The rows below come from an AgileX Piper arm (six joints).
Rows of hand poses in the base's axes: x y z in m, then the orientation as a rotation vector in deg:
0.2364 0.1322 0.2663 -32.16 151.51 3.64
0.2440 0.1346 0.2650 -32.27 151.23 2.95
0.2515 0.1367 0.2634 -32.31 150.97 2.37
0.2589 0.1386 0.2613 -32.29 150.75 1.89
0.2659 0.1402 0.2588 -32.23 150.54 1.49
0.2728 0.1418 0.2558 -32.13 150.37 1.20
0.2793 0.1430 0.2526 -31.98 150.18 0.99
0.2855 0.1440 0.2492 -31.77 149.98 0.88
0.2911 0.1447 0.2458 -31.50 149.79 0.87
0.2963 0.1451 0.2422 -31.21 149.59 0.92
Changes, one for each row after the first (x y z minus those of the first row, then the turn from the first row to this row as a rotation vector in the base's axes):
0.0076 0.0024 -0.0013 -0.44 -0.37 0.00
0.0151 0.0045 -0.0029 -0.80 -0.70 -0.03
0.0225 0.0064 -0.0050 -1.09 -0.99 -0.09
0.0295 0.0080 -0.0075 -1.31 -1.27 -0.17
0.0364 0.0096 -0.0105 -1.46 -1.49 -0.26
0.0429 0.0108 -0.0137 -1.55 -1.73 -0.37
0.0491 0.0118 -0.0171 -1.55 -1.97 -0.51
0.0547 0.0125 -0.0205 -1.47 -2.20 -0.68
0.0599 0.0129 -0.0241 -1.34 -2.43 -0.85

